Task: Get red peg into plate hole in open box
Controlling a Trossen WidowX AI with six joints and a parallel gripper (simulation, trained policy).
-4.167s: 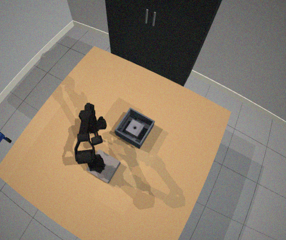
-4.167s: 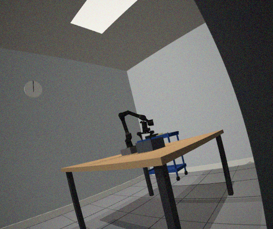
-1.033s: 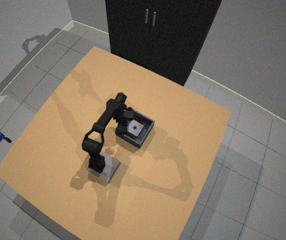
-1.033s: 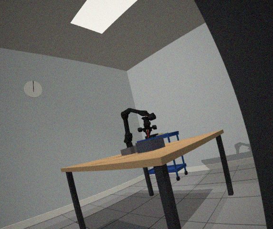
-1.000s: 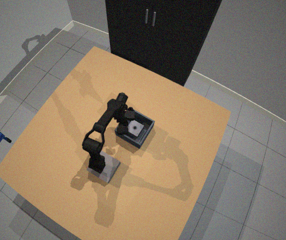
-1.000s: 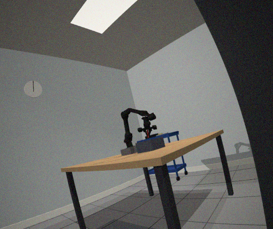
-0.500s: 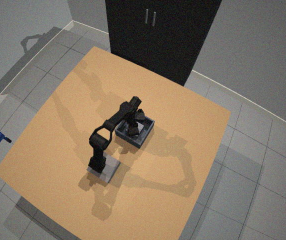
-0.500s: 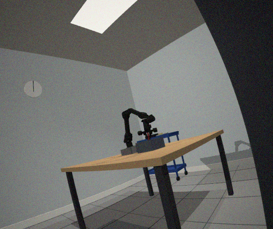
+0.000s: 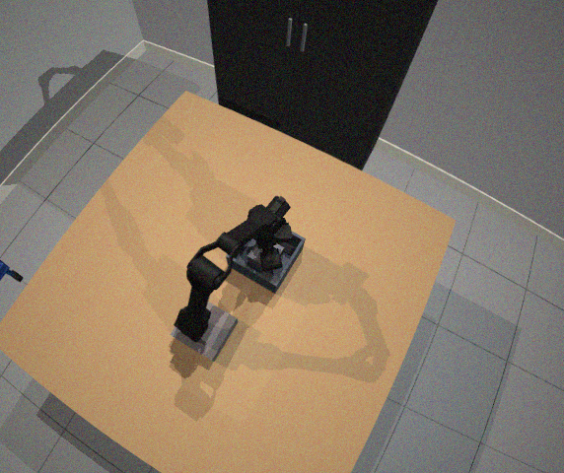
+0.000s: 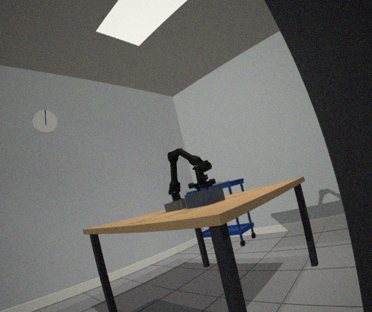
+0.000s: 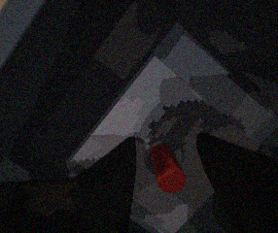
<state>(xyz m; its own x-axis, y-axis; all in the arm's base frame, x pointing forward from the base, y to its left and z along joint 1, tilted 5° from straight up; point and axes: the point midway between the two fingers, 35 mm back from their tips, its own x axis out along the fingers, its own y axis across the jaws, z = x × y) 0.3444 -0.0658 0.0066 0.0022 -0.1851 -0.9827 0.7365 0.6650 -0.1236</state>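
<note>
Now: the red peg 1 cm to the left of my gripper tip, 1 cm below it and 1 cm behind it. The rest, counted from my gripper tip: grey box: 4 cm below, 1 cm to the left, 1 cm behind; light grey plate: 2 cm below, 1 cm to the left, 1 cm behind.
</note>
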